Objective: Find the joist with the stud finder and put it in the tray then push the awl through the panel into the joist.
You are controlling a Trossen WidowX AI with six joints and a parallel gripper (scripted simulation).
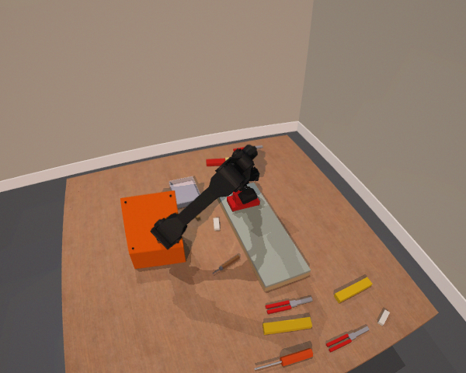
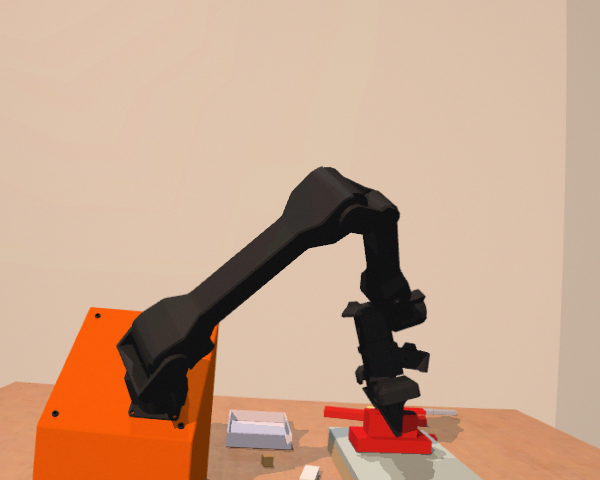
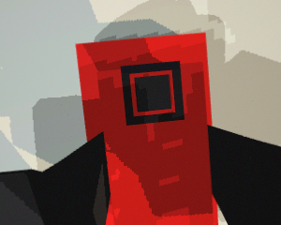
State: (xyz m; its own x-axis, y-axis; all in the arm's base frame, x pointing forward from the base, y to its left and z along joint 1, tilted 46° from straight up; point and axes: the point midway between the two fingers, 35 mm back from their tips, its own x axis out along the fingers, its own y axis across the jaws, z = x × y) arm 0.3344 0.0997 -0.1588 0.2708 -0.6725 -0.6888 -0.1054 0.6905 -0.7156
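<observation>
Now: the tray 23 cm behind my gripper tip, 16 cm to the left of it and 5 cm below it. The rest, counted from my gripper tip: small brown cube (20 cm behind, 6 cm below, 1 cm to the right); red stud finder (2 cm above, 1 cm ahead); square light (3 cm above, 2 cm ahead).
</observation>
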